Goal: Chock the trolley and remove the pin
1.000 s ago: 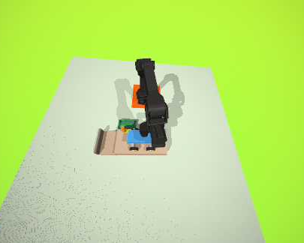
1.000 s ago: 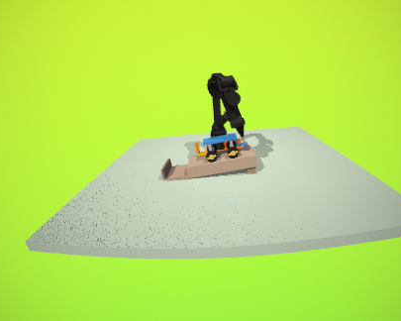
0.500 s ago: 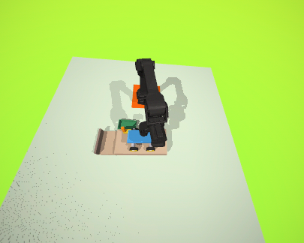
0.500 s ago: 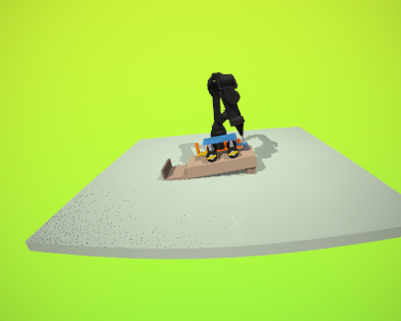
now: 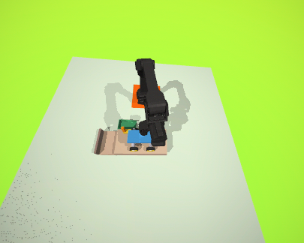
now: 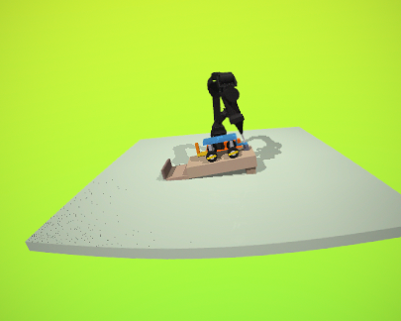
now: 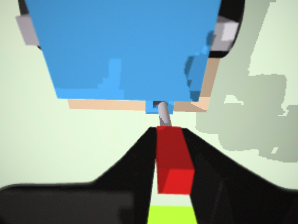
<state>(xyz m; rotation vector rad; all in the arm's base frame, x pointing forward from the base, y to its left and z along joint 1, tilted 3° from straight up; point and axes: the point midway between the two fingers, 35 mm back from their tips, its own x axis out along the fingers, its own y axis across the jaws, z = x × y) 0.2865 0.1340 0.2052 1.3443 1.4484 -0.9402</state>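
Right now the green tray is 80 mm behind my gripper tip, 210 mm to the right of it and 170 mm below it. From my gripper tip the other things lie so: yellow chock 10 mm behind, 190 mm to the right, 80 mm below; then blue trolley 30 mm ahead, 90 mm to the right, 50 mm below; then red-headed stop pin right at my gripper tip.
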